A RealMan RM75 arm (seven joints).
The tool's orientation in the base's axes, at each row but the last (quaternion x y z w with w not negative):
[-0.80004, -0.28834, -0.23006, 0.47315]
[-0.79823, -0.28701, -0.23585, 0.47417]
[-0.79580, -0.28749, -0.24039, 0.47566]
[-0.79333, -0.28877, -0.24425, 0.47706]
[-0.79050, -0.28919, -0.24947, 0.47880]
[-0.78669, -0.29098, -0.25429, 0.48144]
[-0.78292, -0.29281, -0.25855, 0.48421]
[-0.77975, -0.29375, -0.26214, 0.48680]
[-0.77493, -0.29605, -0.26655, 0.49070]
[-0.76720, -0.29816, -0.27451, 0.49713]
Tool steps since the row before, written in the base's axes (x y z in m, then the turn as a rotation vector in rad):
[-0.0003, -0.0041, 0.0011, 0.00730, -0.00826, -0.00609]
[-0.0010, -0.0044, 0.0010, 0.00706, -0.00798, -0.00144]
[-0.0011, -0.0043, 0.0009, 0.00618, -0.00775, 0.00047]
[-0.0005, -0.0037, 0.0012, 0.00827, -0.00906, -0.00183]
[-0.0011, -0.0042, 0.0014, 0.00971, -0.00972, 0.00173]
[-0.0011, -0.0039, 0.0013, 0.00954, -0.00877, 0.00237]
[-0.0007, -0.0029, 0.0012, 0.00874, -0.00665, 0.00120]
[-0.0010, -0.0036, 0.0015, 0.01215, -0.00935, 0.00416]
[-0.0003, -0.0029, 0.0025, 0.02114, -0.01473, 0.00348]
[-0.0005, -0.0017, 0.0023, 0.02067, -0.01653, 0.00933]
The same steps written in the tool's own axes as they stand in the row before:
[-0.0005, 0.0007, -0.0042, -0.00060, 0.01195, -0.00394]
[-0.0011, 0.0004, -0.0045, 0.00231, 0.00879, -0.00575]
[-0.0012, 0.0003, -0.0044, 0.00298, 0.00691, -0.00647]
[-0.0004, 0.0003, -0.0039, 0.00265, 0.01027, -0.00643]
[-0.0008, -0.0001, -0.0045, 0.00592, 0.00934, -0.00834]
[-0.0007, -0.0001, -0.0042, 0.00644, 0.00848, -0.00776]
[-0.0003, -0.0002, -0.0032, 0.00551, 0.00786, -0.00547]
[-0.0004, -0.0003, -0.0040, 0.00938, 0.00945, -0.00866]
[0.0010, -0.0007, -0.0036, 0.01397, 0.01819, -0.01225]
[0.0010, -0.0012, -0.0025, 0.01752, 0.01493, -0.01605]

